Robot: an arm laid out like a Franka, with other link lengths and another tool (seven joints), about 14 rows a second.
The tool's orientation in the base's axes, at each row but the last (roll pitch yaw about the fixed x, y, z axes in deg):
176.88 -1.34 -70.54
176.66 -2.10 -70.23
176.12 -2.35 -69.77
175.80 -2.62 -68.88
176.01 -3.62 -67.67
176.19 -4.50 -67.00
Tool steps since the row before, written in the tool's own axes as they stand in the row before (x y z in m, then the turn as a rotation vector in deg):
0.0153 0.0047 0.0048 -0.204 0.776 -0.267
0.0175 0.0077 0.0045 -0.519 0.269 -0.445
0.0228 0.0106 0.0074 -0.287 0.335 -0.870
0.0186 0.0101 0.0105 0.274 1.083 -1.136
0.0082 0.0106 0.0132 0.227 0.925 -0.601
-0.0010 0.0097 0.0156 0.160 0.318 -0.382
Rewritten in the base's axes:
0.0005 -0.0162 -0.0042 -0.787 -0.054 0.304
-0.0015 -0.0193 -0.0034 -0.409 0.422 0.441
-0.0024 -0.0255 -0.0057 -0.370 0.208 0.878
-0.0033 -0.0217 -0.0089 -0.851 -0.563 1.224
-0.0072 -0.0127 -0.0119 -0.745 -0.505 0.677
-0.0098 -0.0043 -0.0150 -0.219 -0.232 0.414

